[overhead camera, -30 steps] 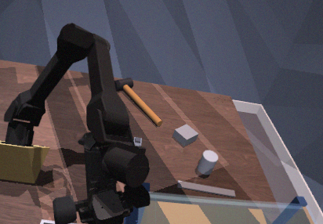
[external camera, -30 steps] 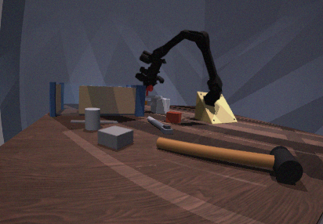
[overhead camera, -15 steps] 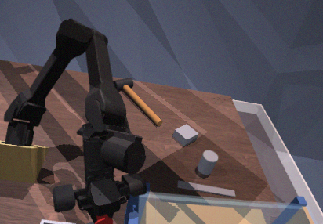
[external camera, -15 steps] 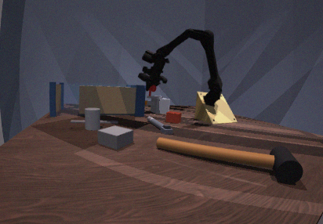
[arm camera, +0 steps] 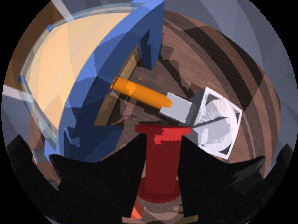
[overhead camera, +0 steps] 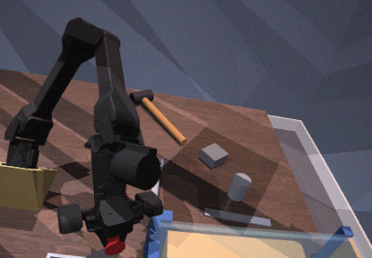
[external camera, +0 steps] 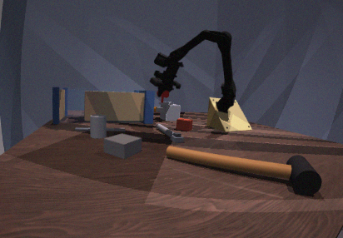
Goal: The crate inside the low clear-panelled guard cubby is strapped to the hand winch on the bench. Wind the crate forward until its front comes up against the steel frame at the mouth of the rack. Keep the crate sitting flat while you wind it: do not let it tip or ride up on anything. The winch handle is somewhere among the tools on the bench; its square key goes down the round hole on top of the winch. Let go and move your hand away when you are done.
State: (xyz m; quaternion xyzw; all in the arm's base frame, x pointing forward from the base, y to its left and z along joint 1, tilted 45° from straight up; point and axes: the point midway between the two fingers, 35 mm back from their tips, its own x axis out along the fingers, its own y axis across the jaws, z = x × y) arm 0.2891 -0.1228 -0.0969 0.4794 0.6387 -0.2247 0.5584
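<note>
The winch handle is 4 cm behind my gripper tip, 1 cm to the right of it and 3 cm below it. Also, from my gripper tip: flat grey bar (30 cm ahead, 25 cm to the left, 13 cm below); then grey winch (9 cm behind, 7 cm to the right, 10 cm below); then red grip (1 cm behind, 2 cm to the left).
</note>
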